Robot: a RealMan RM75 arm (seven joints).
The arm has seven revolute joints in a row. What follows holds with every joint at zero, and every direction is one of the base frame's. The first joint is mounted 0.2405 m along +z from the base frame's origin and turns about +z. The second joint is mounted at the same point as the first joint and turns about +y. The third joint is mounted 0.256 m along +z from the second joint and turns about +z. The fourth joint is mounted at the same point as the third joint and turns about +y. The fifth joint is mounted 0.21 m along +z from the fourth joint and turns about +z. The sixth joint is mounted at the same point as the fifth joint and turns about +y. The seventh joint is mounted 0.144 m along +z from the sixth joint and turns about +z. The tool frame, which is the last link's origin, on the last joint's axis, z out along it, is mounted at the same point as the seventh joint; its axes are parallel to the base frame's.
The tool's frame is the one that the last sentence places.
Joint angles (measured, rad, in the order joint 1, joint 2, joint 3, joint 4, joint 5, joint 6, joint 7), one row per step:
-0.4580 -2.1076 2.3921 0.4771 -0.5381 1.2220 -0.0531
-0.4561 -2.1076 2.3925 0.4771 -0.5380 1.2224 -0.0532
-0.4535 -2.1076 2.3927 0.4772 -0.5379 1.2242 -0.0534
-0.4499 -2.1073 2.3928 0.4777 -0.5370 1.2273 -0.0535
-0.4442 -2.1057 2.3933 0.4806 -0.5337 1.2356 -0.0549
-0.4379 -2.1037 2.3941 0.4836 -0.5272 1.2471 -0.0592
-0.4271 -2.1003 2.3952 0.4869 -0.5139 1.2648 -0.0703
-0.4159 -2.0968 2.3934 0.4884 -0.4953 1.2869 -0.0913
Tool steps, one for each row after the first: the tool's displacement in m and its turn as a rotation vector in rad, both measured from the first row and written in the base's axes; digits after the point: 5 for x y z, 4 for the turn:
-0.00055 -0.00045 -0.00004 -0.0002 -0.0001 0.0014
-0.00117 -0.00107 0.00010 0.0003 -0.0013 0.0026
-0.00191 -0.00194 0.00041 0.0014 -0.0027 0.0031
-0.00237 -0.00353 0.00138 0.0033 -0.0076 -0.0008
-0.00259 -0.00564 0.00246 0.0036 -0.0143 -0.0082
-0.00353 -0.00933 0.00392 0.0000 -0.0251 -0.0192
-0.00452 -0.01337 0.00585 -0.0082 -0.0424 -0.0319

